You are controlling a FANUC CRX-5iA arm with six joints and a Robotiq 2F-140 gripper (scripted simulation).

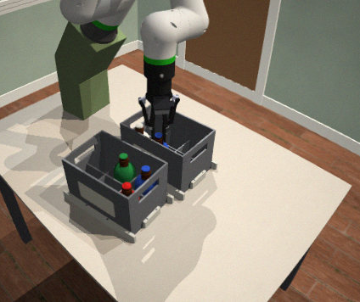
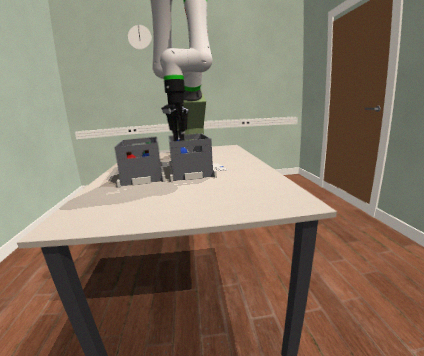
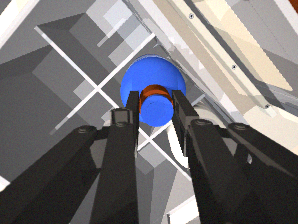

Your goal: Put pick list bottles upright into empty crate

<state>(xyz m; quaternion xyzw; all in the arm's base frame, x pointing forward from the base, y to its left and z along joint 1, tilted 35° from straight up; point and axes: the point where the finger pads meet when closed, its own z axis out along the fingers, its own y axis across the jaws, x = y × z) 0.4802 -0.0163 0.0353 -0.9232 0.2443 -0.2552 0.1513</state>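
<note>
My hand is 9 cm above the white bottle, 8 cm past it and 2 cm to the left of it. Also, from my hand: green bottle: 15 cm to the right, 9 cm below, 2 cm ahead; red bottle: 21 cm to the right, 14 cm ahead, 9 cm below; pick list: 18 cm to the left, 17 cm below, 7 cm behind.
</note>
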